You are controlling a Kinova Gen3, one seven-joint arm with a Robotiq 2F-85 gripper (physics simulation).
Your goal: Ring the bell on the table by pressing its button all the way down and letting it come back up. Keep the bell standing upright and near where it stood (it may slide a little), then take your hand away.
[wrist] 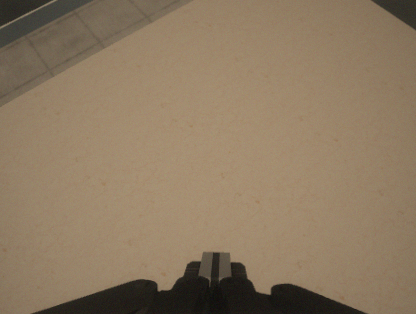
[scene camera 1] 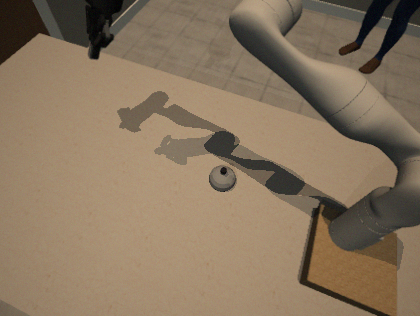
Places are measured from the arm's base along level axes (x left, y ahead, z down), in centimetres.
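Pixels of known places: gripper, fingertip midpoint: (wrist: 216, 271) (scene camera 1: 92, 57); arm's base at its link origin: (scene camera 1: 345, 233).
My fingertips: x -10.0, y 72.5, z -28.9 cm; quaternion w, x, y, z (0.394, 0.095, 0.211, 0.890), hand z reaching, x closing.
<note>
Ahead of a thing's pixels: the offset from my fingertips to its top centre. Level surfaces: height alone.
A small silver-grey dome bell {dx +3.2, dy -35.7, dz +27.2 cm} (scene camera 1: 222, 179) stands upright near the middle of the table {dz +33.8 cm} (scene camera 1: 125, 225) (wrist: 215, 150) in the scene view. Its dark round button {dx +3.2, dy -35.7, dz +27.2 cm} (scene camera 1: 223, 171) sticks up at the top. The bell does not show in the wrist view. My gripper (scene camera 1: 94, 56) (wrist: 216, 271) is shut and empty. In the scene view it hangs high at the upper left, well apart from the bell. In the wrist view its two fingertips meet at the bottom centre, above the bare table surface.
The arm (scene camera 1: 325, 85) reaches across the upper right from its base, which stands on a brown wooden board (scene camera 1: 345, 280) at the lower right. Shadows of the arm fall behind and beside the bell. A person's legs (scene camera 1: 385, 35) stand beyond the table's far edge.
</note>
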